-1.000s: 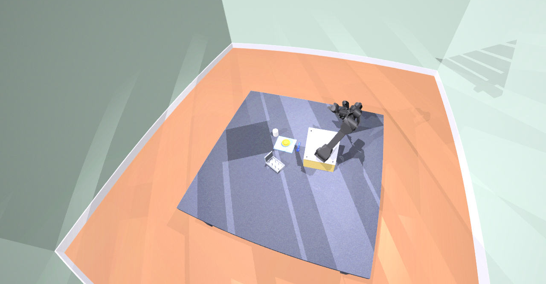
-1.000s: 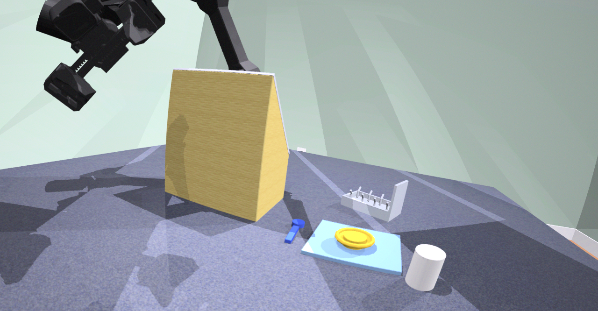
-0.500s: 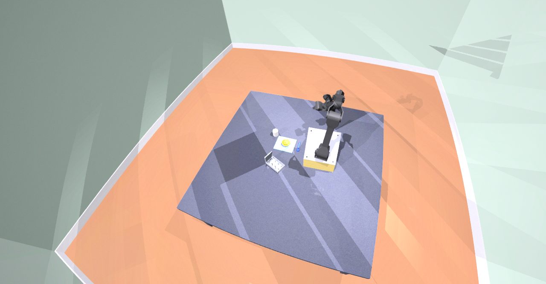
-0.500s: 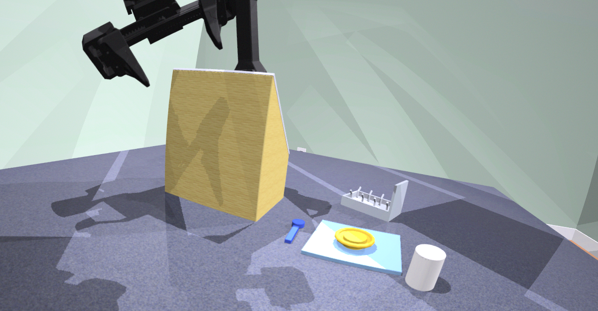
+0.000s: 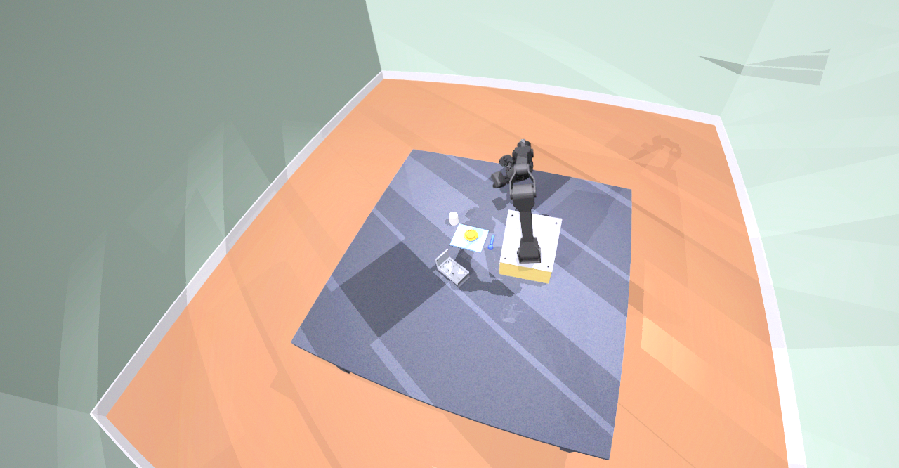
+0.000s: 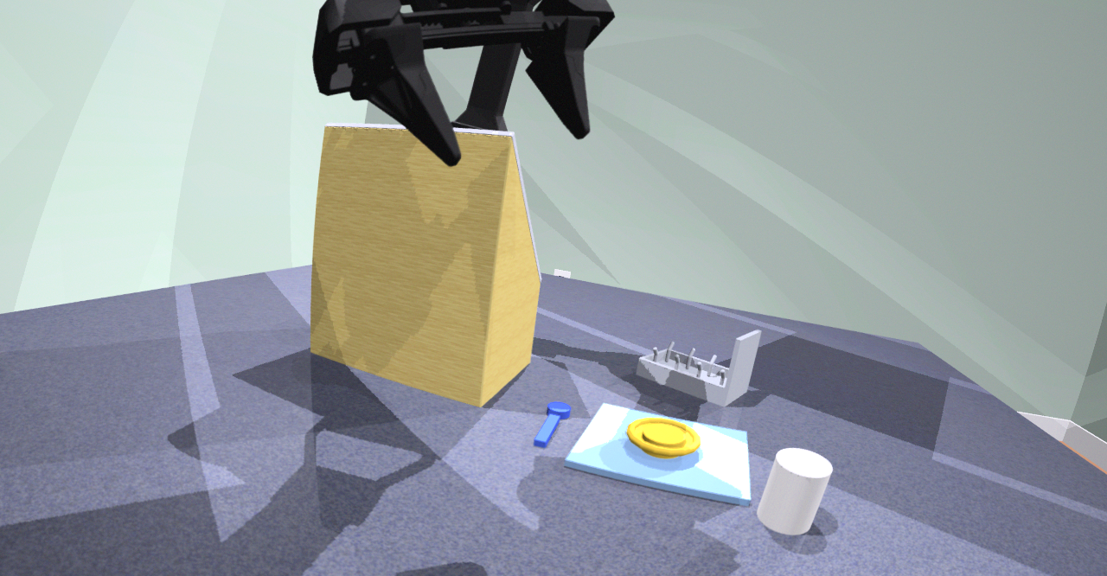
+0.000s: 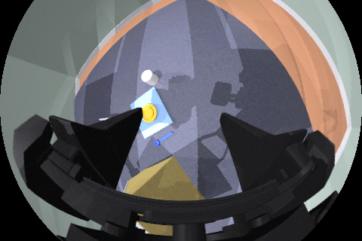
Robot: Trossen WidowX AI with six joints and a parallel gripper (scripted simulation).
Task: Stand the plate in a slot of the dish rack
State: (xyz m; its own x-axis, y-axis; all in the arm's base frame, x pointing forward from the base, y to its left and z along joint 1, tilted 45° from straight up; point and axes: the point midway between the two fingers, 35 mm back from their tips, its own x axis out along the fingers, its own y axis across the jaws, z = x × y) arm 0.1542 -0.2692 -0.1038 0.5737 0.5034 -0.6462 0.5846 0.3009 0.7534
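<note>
The yellow plate is 110 mm ahead of my gripper tip, 140 mm to the left of it and 210 mm below it. The rest, counted from my gripper tip: white cylinder 210 mm ahead, 60 mm to the left, 210 mm below; pale blue flat board 110 mm ahead, 140 mm to the left, 230 mm below; blue spoon 10 mm ahead, 160 mm to the left, 230 mm below.
</note>
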